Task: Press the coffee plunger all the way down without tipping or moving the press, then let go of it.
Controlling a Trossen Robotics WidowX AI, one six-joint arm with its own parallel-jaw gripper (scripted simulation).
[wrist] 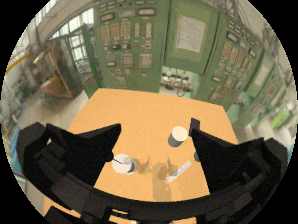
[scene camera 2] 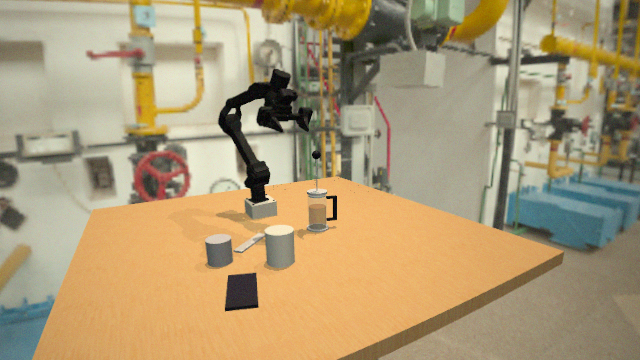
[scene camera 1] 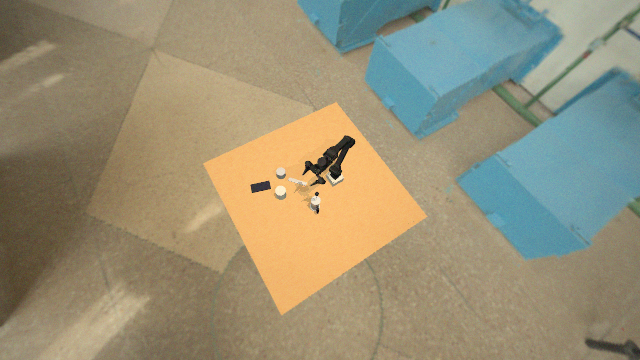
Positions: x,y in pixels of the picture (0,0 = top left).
Labels:
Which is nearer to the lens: the glass coffee press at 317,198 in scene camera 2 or the white cylinder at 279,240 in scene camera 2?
The white cylinder.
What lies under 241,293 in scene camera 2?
A flat black slab.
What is my gripper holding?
Nothing.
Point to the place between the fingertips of my gripper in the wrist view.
At 156,130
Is my gripper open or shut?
Open.

